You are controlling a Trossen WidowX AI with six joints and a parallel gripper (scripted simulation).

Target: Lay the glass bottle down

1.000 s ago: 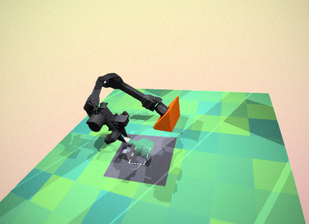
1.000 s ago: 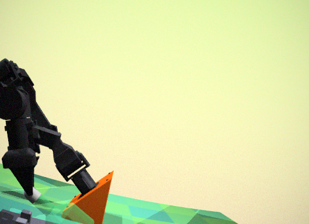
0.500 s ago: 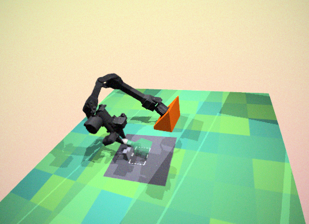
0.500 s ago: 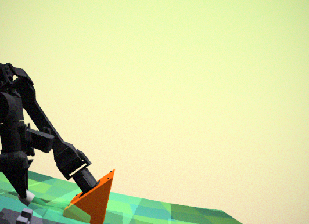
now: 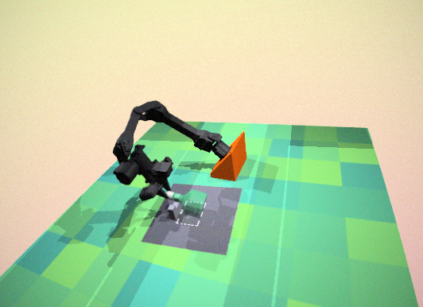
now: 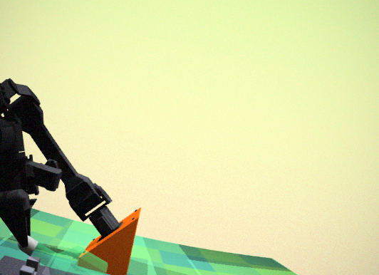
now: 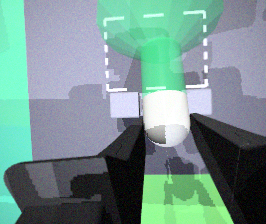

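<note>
The glass bottle lies 50 mm to the left of my gripper tip, 20 mm below it and 10 mm behind it. From my gripper tip the other things lie so: grey mat: 90 mm to the left, 90 mm below, 20 mm behind.
</note>
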